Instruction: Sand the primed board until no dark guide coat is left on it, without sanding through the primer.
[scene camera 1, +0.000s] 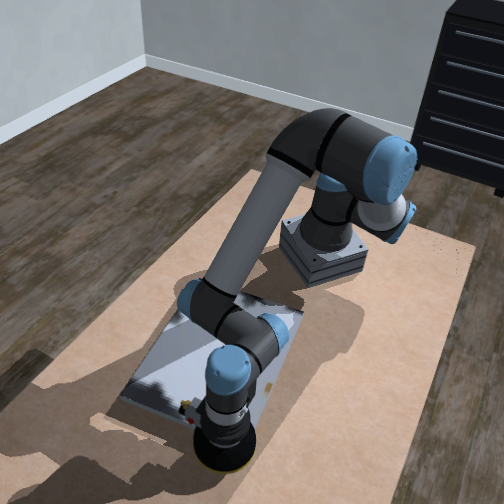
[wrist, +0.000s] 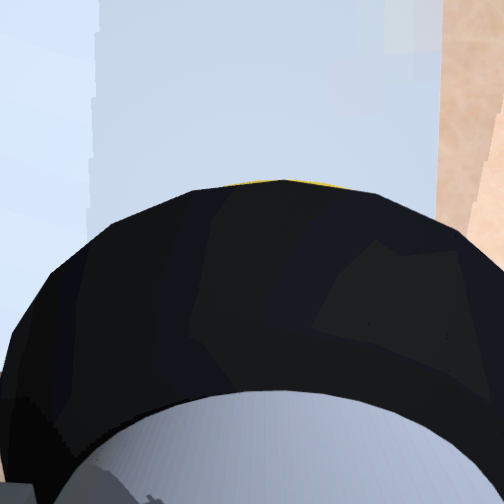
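Observation:
The primed board (scene camera 1: 200, 360) lies pale grey-white on the tan mat, in front of the arm's base. Dark guide coat (scene camera 1: 155, 392) shows as a smudge near the board's front left edge, and a thin dark streak sits at its far corner (scene camera 1: 260, 300). The sander (scene camera 1: 225, 445), black with a thin yellow pad rim, sits at the board's near corner and overhangs the front edge onto the mat. In the wrist view the black sander housing (wrist: 260, 300) fills the lower half. The board ahead of it (wrist: 250, 100) looks evenly pale, with no dark coat.
The arm's grey base block (scene camera 1: 322, 250) stands behind the board on the tan mat (scene camera 1: 400, 325). The mat shows right of the board in the wrist view (wrist: 470, 100). A black drawer cabinet (scene camera 1: 465, 85) stands at the back right on the wooden floor.

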